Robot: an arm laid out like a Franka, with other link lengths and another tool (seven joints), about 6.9 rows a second.
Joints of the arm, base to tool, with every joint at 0 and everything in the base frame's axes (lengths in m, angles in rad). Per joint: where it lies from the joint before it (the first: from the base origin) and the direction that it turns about. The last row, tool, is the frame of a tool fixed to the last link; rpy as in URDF.
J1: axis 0 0 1 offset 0.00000 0.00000 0.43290
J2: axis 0 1 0 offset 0.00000 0.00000 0.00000
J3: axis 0 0 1 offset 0.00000 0.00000 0.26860
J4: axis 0 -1 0 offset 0.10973 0.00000 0.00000
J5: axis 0 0 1 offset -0.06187 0.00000 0.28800
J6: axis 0 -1 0 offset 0.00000 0.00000 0.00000
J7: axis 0 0 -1 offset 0.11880 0.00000 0.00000
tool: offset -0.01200 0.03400 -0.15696 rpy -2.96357 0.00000 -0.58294
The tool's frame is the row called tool.
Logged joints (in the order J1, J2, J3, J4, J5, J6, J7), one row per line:
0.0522, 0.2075, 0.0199, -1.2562, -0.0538, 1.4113, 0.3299
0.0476, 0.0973, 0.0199, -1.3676, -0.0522, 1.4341, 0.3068
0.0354, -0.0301, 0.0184, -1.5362, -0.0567, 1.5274, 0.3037
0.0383, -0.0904, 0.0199, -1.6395, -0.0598, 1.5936, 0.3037
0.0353, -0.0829, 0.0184, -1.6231, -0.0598, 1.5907, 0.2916
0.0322, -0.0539, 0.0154, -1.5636, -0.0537, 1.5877, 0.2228
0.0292, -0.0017, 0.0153, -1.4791, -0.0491, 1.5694, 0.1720
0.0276, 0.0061, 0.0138, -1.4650, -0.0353, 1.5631, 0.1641
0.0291, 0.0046, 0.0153, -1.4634, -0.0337, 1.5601, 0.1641
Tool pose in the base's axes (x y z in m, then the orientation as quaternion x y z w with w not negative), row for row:
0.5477, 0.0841, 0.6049, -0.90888, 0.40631, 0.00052, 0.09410
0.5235, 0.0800, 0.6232, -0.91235, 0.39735, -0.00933, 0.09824
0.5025, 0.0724, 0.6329, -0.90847, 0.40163, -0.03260, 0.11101
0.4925, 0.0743, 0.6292, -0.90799, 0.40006, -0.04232, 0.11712
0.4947, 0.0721, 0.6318, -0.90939, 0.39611, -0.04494, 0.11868
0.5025, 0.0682, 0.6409, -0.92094, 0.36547, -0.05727, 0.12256
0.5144, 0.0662, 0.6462, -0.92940, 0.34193, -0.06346, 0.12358
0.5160, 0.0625, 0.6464, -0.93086, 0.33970, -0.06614, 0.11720
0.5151, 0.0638, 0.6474, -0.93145, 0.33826, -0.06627, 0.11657
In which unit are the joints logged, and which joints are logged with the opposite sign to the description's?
The joints are logged in radians. Opposite sign: J5.
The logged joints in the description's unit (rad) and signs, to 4 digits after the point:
0.0522, 0.2075, 0.0199, -1.2562, 0.0538, 1.4113, 0.3299
0.0476, 0.0973, 0.0199, -1.3676, 0.0522, 1.4341, 0.3068
0.0354, -0.0301, 0.0184, -1.5362, 0.0567, 1.5274, 0.3037
0.0383, -0.0904, 0.0199, -1.6395, 0.0598, 1.5936, 0.3037
0.0353, -0.0829, 0.0184, -1.6231, 0.0598, 1.5907, 0.2916
0.0322, -0.0539, 0.0154, -1.5636, 0.0537, 1.5877, 0.2228
0.0292, -0.0017, 0.0153, -1.4791, 0.0491, 1.5694, 0.1720
0.0276, 0.0061, 0.0138, -1.4650, 0.0353, 1.5631, 0.1641
0.0291, 0.0046, 0.0153, -1.4634, 0.0337, 1.5601, 0.1641

